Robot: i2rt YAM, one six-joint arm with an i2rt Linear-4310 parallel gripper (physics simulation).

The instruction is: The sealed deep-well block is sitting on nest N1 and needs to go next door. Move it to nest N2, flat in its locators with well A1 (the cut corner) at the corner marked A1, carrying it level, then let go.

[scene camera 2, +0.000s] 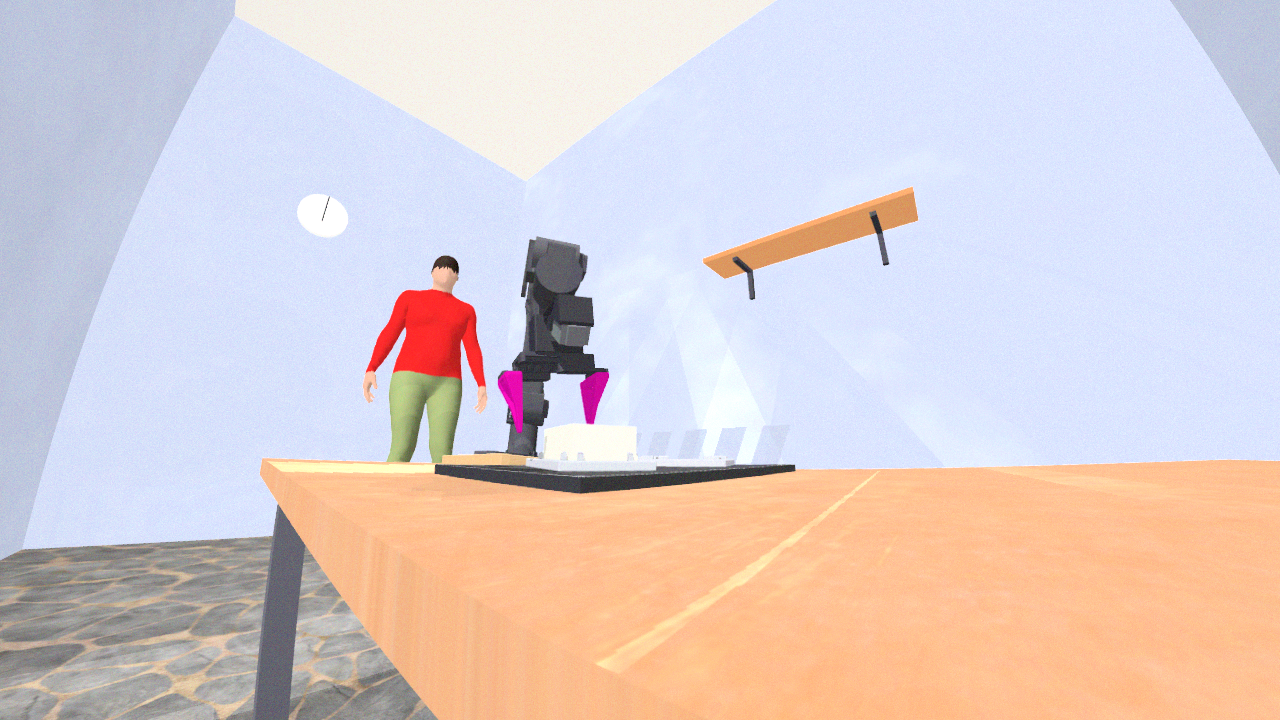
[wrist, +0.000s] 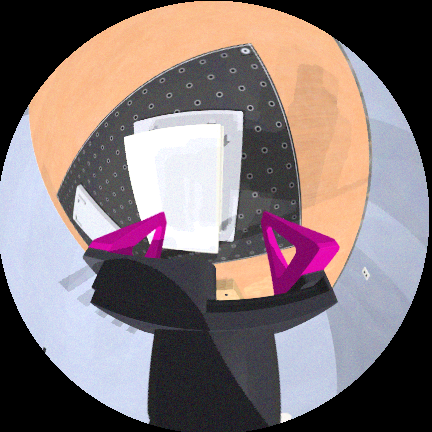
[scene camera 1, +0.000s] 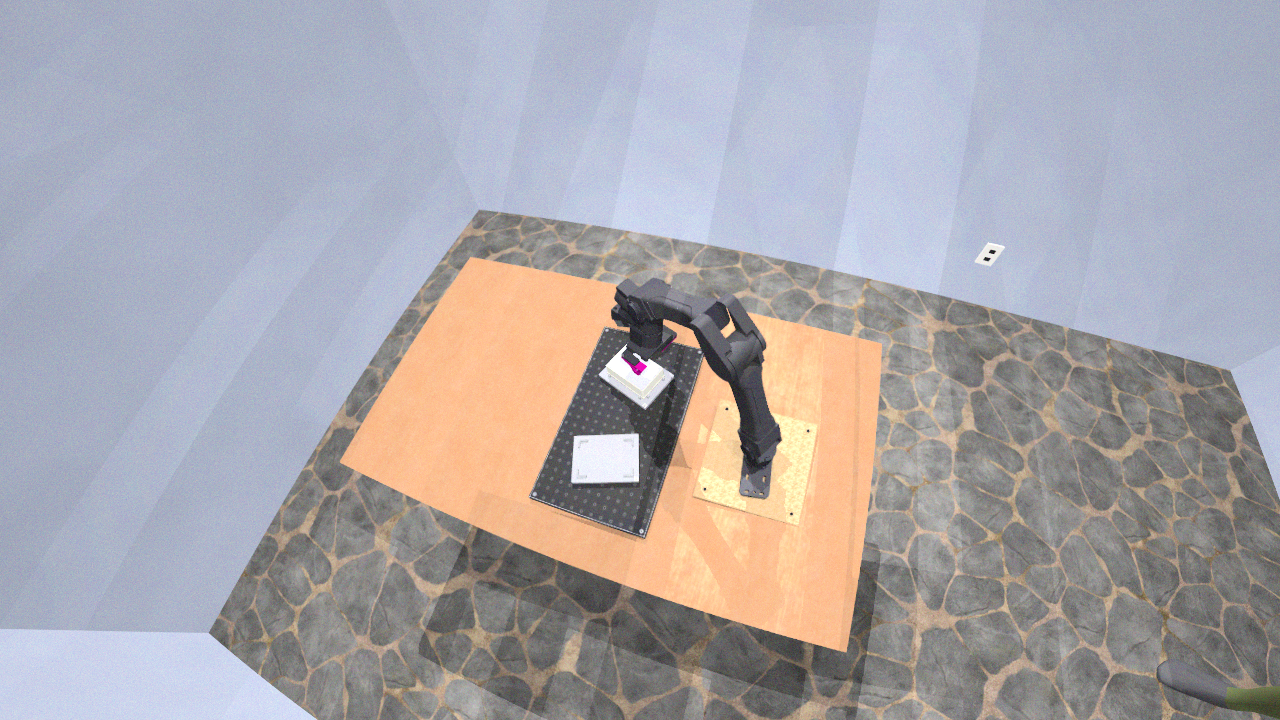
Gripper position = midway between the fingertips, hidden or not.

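Note:
In scene camera 2 I find my gripper point(scene camera 2: 556, 430), open and touching a white block point(scene camera 2: 598, 442), and there is a white nest plate point(scene camera 2: 661, 461) as well. The wrist view gives me the block point(wrist: 178, 170), the plate point(wrist: 88, 215) and my gripper point(wrist: 213, 216). As for scene camera 1, I see my gripper point(scene camera 1: 648, 361) there, and also the block point(scene camera 1: 642, 385).

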